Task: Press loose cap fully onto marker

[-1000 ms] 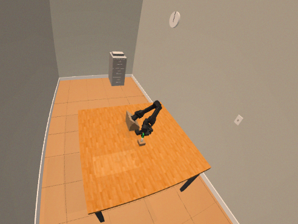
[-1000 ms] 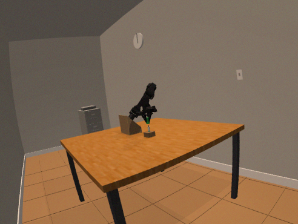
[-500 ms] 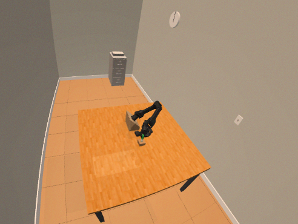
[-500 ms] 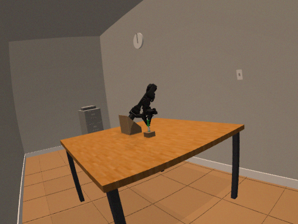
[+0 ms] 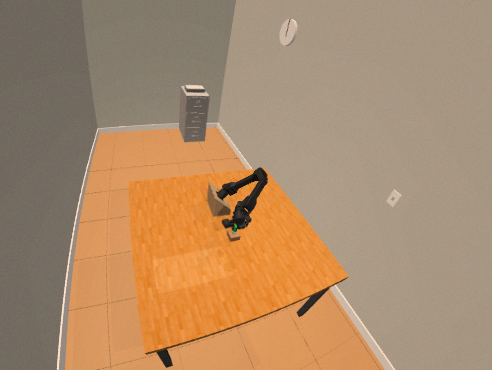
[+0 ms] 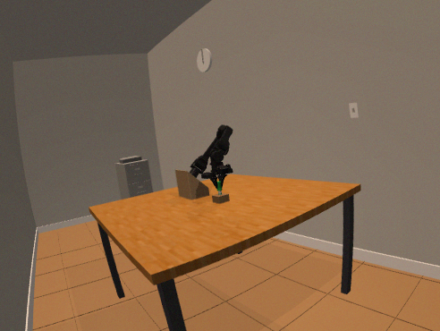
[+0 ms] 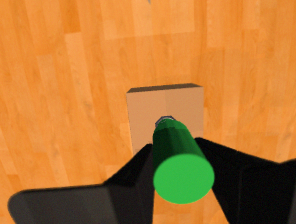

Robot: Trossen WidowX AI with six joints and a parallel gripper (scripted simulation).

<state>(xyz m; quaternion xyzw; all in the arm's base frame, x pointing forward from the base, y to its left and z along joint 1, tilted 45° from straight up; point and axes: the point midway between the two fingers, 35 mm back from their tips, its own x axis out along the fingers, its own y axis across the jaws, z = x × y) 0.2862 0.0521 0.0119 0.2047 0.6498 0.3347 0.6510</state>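
The holder block is 6 cm below my gripper tip. From my gripper tip the other things lie so: green cap (1 cm above).
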